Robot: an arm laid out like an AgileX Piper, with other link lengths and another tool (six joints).
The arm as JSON. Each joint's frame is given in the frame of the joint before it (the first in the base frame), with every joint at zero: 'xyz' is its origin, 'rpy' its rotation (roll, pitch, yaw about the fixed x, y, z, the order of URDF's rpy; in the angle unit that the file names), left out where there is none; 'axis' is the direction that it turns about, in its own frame. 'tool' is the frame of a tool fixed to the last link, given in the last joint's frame.
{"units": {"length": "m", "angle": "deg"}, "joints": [
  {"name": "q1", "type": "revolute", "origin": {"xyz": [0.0, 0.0, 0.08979]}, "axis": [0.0, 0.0, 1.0]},
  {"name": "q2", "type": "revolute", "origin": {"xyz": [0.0, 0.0, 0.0], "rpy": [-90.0, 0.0, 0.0]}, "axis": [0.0, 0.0, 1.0]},
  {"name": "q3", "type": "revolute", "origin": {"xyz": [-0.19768, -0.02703, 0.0]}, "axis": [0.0, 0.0, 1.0]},
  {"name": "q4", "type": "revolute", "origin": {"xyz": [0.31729, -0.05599, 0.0], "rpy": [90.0, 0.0, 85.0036]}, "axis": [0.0, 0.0, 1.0]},
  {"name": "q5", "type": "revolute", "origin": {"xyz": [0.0, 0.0, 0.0], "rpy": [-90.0, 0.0, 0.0]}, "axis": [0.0, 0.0, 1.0]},
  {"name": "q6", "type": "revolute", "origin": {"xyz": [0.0, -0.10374, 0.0], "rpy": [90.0, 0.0, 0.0]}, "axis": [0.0, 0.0, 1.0]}
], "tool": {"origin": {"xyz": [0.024, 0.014, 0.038], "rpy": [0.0, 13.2, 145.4]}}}
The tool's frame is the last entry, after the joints.
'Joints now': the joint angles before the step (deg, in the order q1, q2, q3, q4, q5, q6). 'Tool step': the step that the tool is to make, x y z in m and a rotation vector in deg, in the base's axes. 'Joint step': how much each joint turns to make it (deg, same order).
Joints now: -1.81 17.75 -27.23 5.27 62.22 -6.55
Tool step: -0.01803 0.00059 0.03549 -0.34 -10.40 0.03
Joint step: 0.00 -10.83 0.00 0.00 0.42 0.01
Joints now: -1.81 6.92 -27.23 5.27 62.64 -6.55
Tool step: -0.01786 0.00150 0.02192 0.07 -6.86 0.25
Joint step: -0.01 -7.77 0.00 0.37 0.91 0.00
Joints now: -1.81 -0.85 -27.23 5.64 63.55 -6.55
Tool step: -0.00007 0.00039 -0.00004 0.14 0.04 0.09
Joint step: -0.01 0.00 0.00 0.17 0.04 0.00
